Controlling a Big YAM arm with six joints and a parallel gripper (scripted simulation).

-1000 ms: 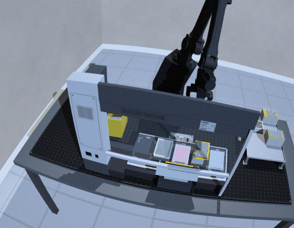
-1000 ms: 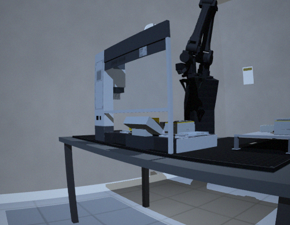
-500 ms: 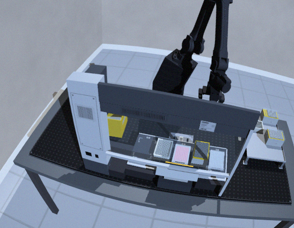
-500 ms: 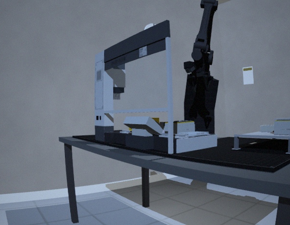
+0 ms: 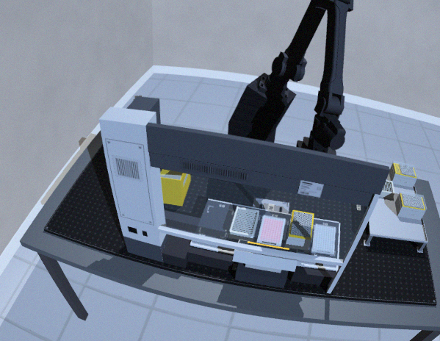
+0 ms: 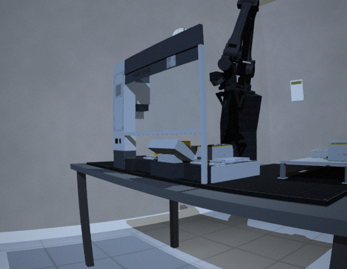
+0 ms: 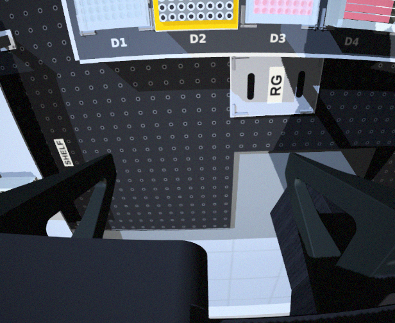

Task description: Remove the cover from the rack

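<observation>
Now: the tip rack 190 mm below my hand, 120 mm ahead of it and 10 mm to the left of it. The rest, counted from my hand: pink plate: 230 mm below, 110 mm ahead, 100 mm to the right; reservoir W06: 220 mm below, 200 mm to the right, 110 mm ahead; clear plate: 230 mm below, 110 mm ahead, 100 mm to the left.
</observation>
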